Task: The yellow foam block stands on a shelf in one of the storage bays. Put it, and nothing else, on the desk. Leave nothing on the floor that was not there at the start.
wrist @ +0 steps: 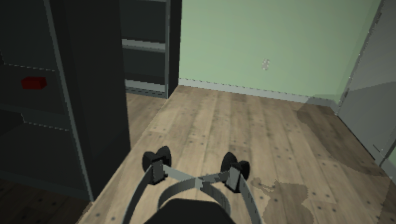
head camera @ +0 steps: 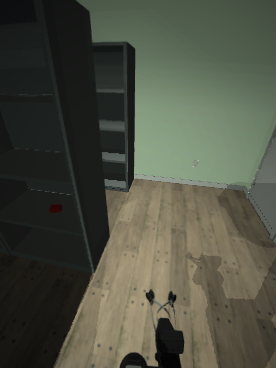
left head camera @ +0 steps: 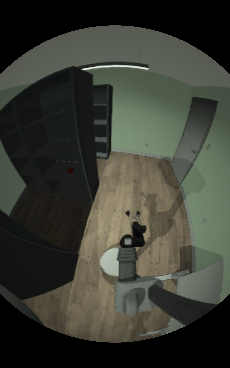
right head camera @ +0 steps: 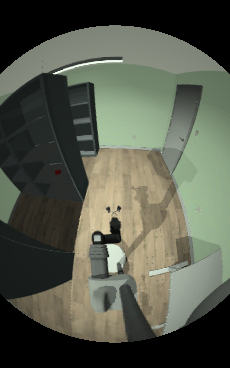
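My gripper is open and empty, its two fingertips apart above the wooden floor, to the right of the near dark shelf unit. The yellow foam block does not show in these views. I cannot make out the desk for certain. A farther shelf unit stands behind the near one against the green wall; no yellow thing shows on its visible shelves.
A red block lies on a low shelf of the near unit. A large dark body is at the lower left. A grey door is at the right; a pale panel is at the lower right.
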